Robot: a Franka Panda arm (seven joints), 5 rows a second.
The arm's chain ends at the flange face. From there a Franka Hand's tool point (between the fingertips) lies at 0.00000 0.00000 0.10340 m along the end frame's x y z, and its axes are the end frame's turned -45 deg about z.
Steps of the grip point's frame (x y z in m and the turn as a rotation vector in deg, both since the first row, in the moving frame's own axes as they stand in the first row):
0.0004, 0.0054, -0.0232, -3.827, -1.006, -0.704
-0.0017, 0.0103, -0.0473, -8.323, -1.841, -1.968
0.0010, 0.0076, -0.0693, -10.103, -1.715, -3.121
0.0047, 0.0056, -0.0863, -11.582, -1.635, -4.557
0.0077, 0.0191, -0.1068, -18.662, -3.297, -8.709
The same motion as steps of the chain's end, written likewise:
0.0005, -0.0026, -0.0230, -3.417, 1.995, -0.704
-0.0024, -0.0043, -0.0462, -7.187, 4.583, -1.968
-0.0050, -0.0100, -0.0677, -8.357, 5.931, -3.121
-0.0060, -0.0156, -0.0842, -9.346, 7.034, -4.557
-0.0023, -0.0179, -0.1012, -15.527, 10.865, -8.709

